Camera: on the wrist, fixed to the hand. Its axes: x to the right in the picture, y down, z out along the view.
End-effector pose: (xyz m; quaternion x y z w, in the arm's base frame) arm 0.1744 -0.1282 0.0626 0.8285 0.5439 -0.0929 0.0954
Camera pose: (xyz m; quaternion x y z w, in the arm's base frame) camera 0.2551 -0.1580 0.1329 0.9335 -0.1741 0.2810 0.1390
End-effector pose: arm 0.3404 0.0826 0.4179 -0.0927 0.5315 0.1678 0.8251
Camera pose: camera 0.2476 0.1423 0.4051 0.1334 0.5783 0.7479 0.2975
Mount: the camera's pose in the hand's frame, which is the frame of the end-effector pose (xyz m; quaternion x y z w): -0.0129 0.0898 -0.0641 -0.1628 0.2273 0.6917 0.6659
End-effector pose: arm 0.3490 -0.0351 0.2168 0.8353 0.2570 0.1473 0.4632
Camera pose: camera 0.3336 -0.0371 0.3268 0.6251 -0.3253 0.6502 0.2841
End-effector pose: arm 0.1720 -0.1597 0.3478 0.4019 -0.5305 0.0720 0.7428
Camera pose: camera 0.1654 -0.0525 0.3763 -0.2366 -0.4742 0.5667 0.6309
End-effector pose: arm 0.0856 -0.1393 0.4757 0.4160 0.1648 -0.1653 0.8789
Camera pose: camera 0.1028 -0.0331 0.5036 0.2855 0.0487 0.6192 0.7298
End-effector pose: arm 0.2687 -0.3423 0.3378 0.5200 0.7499 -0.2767 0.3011
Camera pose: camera 0.3468 -0.2761 0.3809 0.8788 0.2532 0.2643 0.3061
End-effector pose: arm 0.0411 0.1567 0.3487 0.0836 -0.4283 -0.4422 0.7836
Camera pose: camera 0.1415 0.2041 0.3471 -0.2676 -0.0929 0.1968 0.9386
